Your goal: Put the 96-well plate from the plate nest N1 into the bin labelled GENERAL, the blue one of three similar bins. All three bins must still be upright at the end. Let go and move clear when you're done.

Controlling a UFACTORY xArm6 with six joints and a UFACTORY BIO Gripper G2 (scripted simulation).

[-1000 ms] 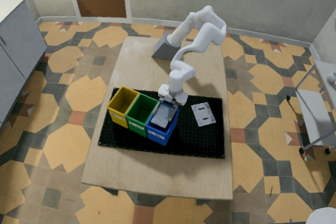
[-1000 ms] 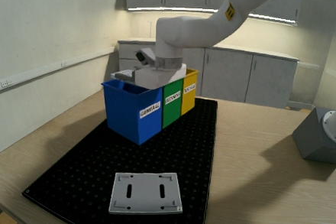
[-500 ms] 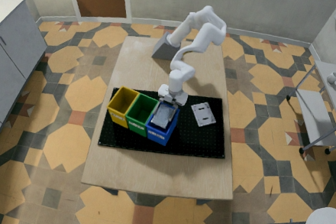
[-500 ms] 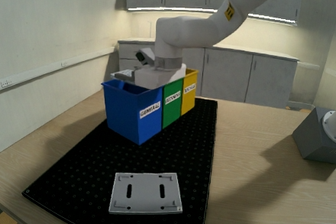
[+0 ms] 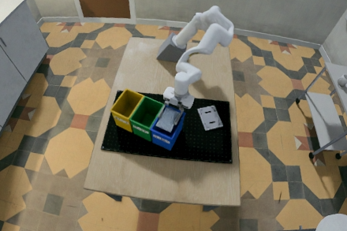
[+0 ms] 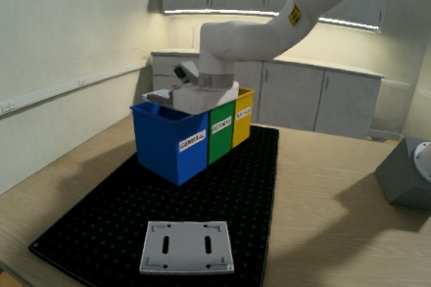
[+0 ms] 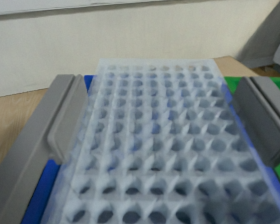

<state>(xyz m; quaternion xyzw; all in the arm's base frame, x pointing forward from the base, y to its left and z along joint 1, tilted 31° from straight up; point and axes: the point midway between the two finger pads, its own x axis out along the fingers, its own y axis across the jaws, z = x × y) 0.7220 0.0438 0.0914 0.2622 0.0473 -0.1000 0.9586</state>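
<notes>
The blue general bin is 130 mm below my hand. From my hand the other things lie so: green bin: 130 mm to the right, 130 mm below, 30 mm behind; then yellow bin: 260 mm to the right, 130 mm below, 60 mm behind; then clear 96-well plate: 10 mm below.
</notes>
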